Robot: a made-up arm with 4 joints. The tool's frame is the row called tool.
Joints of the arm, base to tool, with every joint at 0 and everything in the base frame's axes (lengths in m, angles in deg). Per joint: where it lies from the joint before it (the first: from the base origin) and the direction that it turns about. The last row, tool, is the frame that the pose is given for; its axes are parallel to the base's.
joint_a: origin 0 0 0.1 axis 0 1 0
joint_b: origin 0.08 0.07 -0.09 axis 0 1 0
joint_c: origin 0.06 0.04 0.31 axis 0 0 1
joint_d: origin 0.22 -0.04 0.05 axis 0 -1 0
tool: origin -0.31 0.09 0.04
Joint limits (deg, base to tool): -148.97..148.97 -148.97..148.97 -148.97..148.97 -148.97..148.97
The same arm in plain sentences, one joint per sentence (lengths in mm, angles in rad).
The arm has four revolute joints in a row. What follows holds with every joint at zero, and every direction is one of the base frame's.
The first joint lies 100.0 mm along +z from the base frame's origin and turns about +y, from -2.6000 to 2.6000 rad.
The second joint lies 80.0 mm along +x and 70.0 mm along +y and 90.0 mm along -z from the first joint and turns about +y, from -2.6000 to 2.6000 rad.
The third joint lies 60.0 mm along +x and 40.0 mm along +y and 310.0 mm along +z from the second joint and turns about +z, from -2.6000 to 2.6000 rad.
The fourth joint lies 220.0 mm along +x and 40.0 mm along -y and 50.0 mm along +z from the third joint and turns about -y, from -2.6000 to 2.6000 rad.
The tool frame, which is the frame that the pose is given for, lies 310.0 mm along -x and 90.0 mm along +y and 40.0 mm along +z from the fourth joint; its axes are parallel to the base frame's.

